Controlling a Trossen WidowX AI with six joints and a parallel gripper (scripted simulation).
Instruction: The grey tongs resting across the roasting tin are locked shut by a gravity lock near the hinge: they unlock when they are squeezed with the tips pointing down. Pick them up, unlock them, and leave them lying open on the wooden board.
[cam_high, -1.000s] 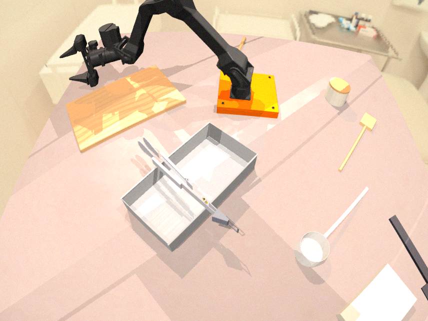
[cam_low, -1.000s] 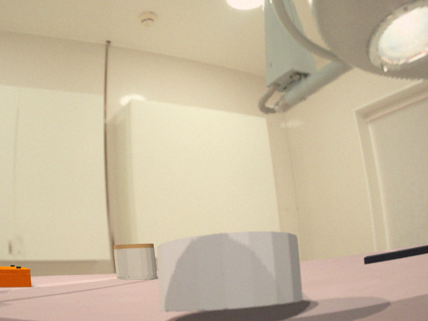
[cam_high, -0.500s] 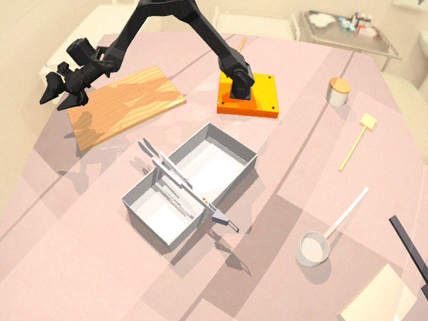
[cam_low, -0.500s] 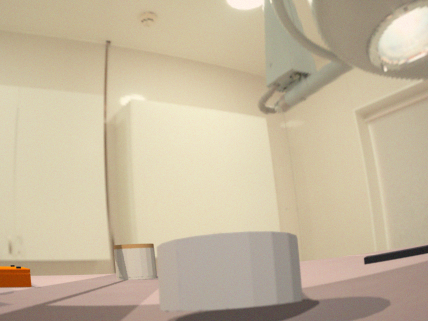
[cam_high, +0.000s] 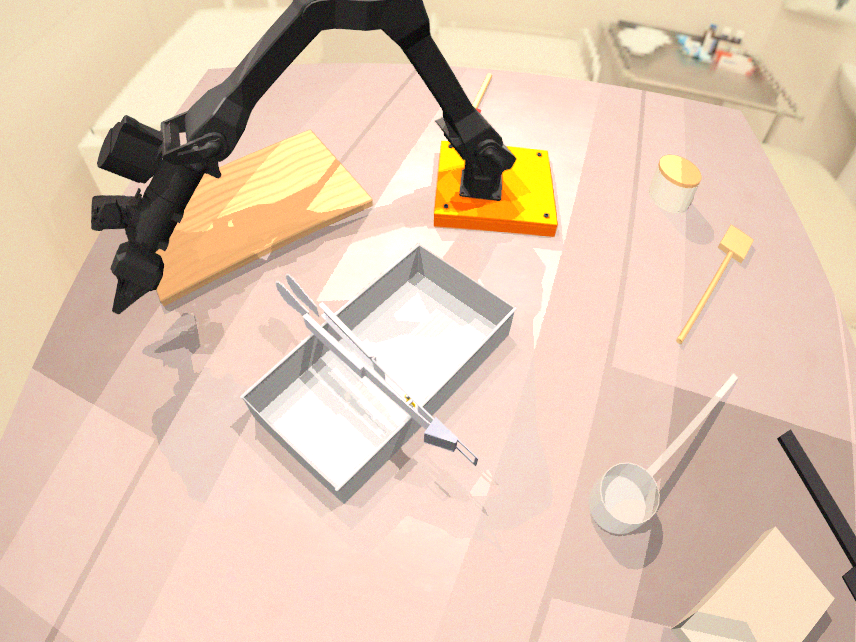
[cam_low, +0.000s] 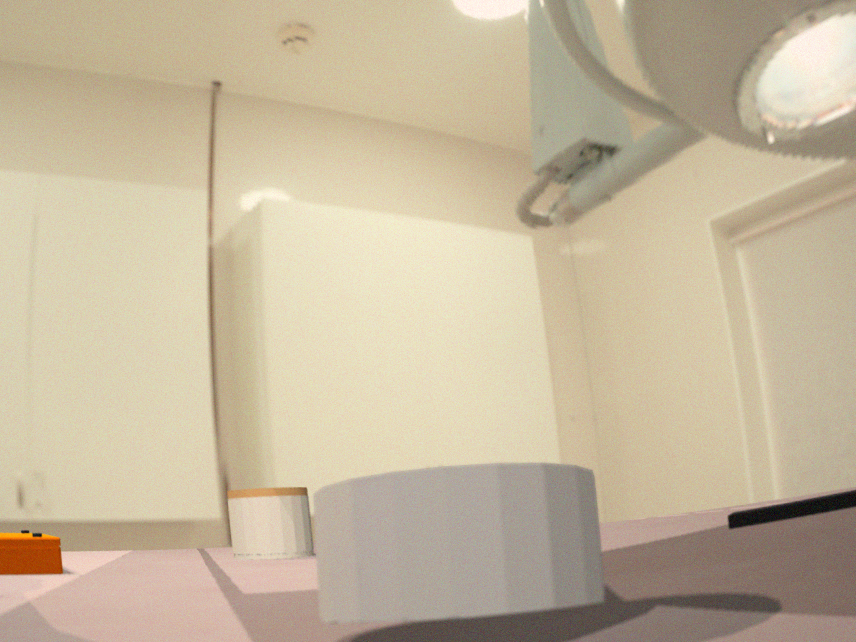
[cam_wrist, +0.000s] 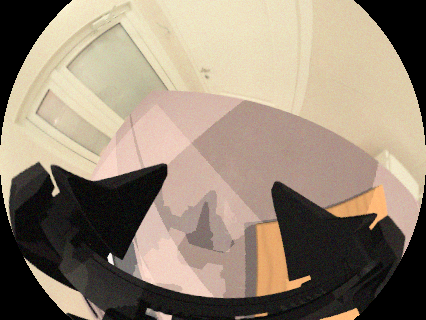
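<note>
Right now my gripper tip is 36 cm to the right of the grey roasting tin, 6 cm above it and 2 cm short of it. Round my gripper tip: wooden board: 25 cm behind, 8 cm to the left, 8 cm below; white sheet: 82 cm to the left, 30 cm ahead, 7 cm below; yellow lock piece: 40 cm to the left, 9 cm ahead, 1 cm below.
</note>
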